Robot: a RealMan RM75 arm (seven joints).
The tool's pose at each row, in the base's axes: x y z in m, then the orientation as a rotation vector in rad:
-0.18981 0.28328 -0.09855 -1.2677 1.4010 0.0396
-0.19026 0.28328 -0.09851 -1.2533 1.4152 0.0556
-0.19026 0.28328 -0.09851 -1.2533 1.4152 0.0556
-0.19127 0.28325 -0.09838 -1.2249 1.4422 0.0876
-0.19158 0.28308 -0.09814 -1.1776 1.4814 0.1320
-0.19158 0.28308 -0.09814 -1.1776 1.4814 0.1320
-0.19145 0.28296 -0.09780 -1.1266 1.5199 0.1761
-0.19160 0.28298 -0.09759 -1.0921 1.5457 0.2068
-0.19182 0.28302 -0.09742 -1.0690 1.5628 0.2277
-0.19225 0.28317 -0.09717 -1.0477 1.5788 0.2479
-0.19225 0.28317 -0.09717 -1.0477 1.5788 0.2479
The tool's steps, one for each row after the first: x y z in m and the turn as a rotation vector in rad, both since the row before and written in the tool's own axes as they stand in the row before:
-0.00015 0.00028 -0.00032 -0.0013 0.0000 0.0221
0.00000 0.00000 0.00000 0.0000 0.0000 0.0000
-0.00034 0.00060 -0.00075 -0.0028 -0.0007 0.0433
-0.00015 0.00000 -0.00040 0.0005 -0.0008 0.0650
0.00000 0.00000 0.00000 0.0000 0.0000 0.0000
-0.00018 -0.00033 -0.00010 0.0024 -0.0011 0.0665
-0.00021 0.00002 -0.00015 0.0006 -0.0005 0.0453
-0.00019 0.00011 -0.00018 0.0000 -0.0003 0.0304
-0.00033 0.00030 -0.00027 -0.0008 -0.0001 0.0286
0.00000 0.00000 0.00000 0.0000 0.0000 0.0000

